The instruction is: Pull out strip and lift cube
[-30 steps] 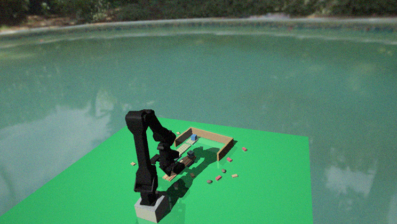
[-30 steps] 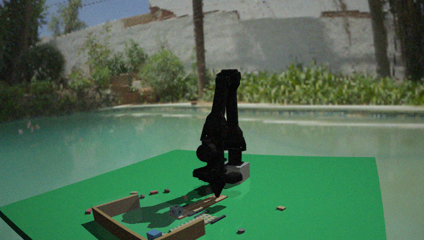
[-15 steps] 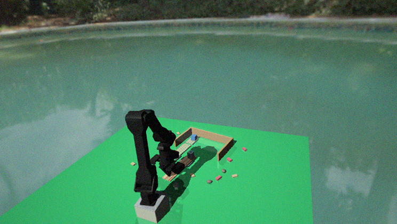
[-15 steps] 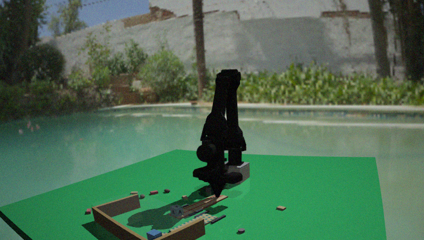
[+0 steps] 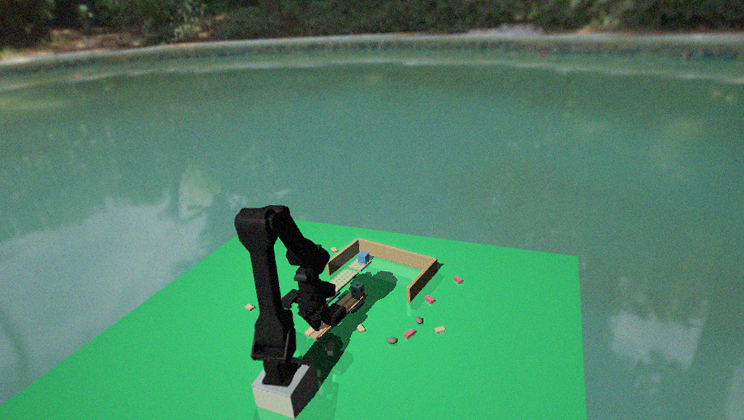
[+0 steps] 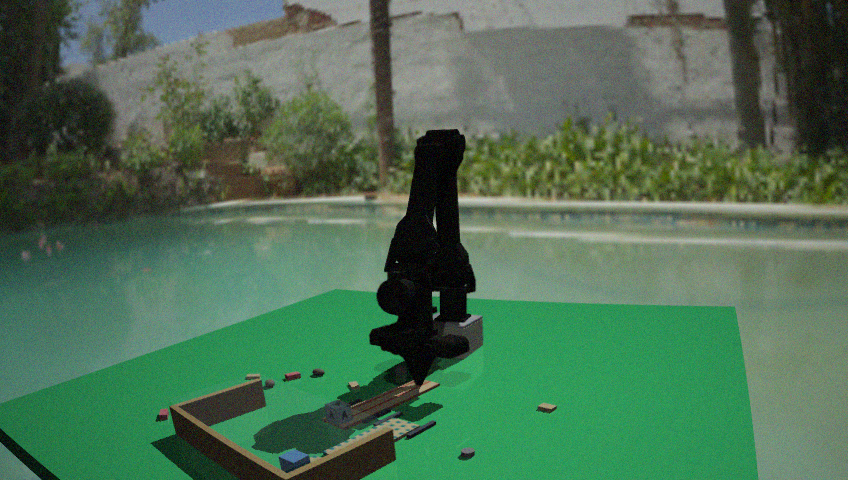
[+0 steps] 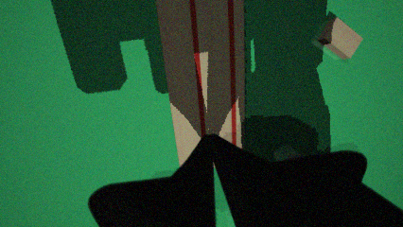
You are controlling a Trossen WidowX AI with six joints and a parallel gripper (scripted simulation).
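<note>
Right now the dotted strip is 240 mm ahead of my gripper tip and 10 mm to the left of it.
</note>
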